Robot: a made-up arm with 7 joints. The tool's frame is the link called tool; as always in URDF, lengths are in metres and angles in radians. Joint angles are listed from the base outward. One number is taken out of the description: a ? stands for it. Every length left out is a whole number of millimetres.
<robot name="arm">
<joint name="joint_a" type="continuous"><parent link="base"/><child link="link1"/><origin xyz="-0.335 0 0.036"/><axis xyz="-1 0 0"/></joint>
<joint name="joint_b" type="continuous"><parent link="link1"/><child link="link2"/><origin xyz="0 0.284 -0.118"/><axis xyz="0 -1 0"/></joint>
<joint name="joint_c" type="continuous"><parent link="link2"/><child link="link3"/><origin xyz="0.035 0 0.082"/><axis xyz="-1 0 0"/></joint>
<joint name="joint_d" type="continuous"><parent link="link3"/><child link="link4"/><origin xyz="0 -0.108 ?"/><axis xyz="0 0 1"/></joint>
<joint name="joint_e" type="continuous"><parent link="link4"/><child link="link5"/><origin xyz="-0.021 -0.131 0"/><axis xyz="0 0 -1"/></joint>
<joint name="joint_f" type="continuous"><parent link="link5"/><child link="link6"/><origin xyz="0.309 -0.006 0"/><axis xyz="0 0 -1"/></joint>
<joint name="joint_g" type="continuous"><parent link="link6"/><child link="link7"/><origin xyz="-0.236 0.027 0"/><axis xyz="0 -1 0"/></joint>
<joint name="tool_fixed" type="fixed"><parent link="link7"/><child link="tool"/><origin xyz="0.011 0 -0.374"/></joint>
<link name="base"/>
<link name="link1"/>
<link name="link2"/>
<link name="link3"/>
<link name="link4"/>
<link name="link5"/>
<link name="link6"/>
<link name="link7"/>
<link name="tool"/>
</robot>
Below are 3 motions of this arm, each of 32 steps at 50 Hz.
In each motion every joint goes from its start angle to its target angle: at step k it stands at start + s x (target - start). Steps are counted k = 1, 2, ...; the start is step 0. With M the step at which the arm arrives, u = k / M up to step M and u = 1 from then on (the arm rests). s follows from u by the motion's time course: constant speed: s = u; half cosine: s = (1 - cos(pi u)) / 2; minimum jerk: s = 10 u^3 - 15 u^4 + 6 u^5.
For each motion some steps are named. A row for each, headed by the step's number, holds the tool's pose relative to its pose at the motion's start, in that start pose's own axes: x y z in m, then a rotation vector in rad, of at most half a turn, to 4 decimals.
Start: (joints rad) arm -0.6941 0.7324 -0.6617 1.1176 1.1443 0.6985 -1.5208
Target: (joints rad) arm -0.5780 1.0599 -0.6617 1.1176 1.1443 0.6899 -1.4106
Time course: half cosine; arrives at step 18
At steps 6, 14, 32:
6: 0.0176 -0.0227 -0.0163 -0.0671 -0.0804 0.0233
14: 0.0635 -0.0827 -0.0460 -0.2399 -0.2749 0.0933
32: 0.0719 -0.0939 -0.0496 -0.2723 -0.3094 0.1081

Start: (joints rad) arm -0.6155 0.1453 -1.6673 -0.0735 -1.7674 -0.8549 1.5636
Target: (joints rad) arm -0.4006 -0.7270 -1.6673 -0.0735 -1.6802 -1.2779 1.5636
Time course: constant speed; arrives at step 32
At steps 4, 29, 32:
4: -0.0029 -0.0161 0.0165 -0.0667 0.0213 -0.0186
29: -0.0162 -0.0633 0.1567 -0.4757 0.1927 -0.1233
32: -0.0158 -0.0621 0.1756 -0.5238 0.2173 -0.1342

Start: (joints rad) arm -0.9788 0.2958 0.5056 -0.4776 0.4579 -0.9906 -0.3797
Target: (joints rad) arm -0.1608 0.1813 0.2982 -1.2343 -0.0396 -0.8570 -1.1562
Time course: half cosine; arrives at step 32
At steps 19, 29, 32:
19: -0.2229 0.0489 0.0274 -0.2484 0.4755 -0.3039
29: -0.3021 0.1173 0.0374 -0.3117 0.6805 -0.5206
32: -0.3060 0.1225 0.0375 -0.3139 0.6925 -0.5356

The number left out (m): 0.03
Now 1 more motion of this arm.
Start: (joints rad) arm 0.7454 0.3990 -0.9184 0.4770 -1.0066 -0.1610 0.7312
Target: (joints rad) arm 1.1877 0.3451 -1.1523 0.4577 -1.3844 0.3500 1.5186
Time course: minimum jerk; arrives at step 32
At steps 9, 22, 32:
9: 0.0215 0.0280 0.0052 0.0084 -0.0869 -0.0270
22: 0.1179 0.1302 0.1001 -0.0116 -0.4999 -0.1664
32: 0.1395 0.1475 0.1425 -0.0339 -0.6055 -0.2006

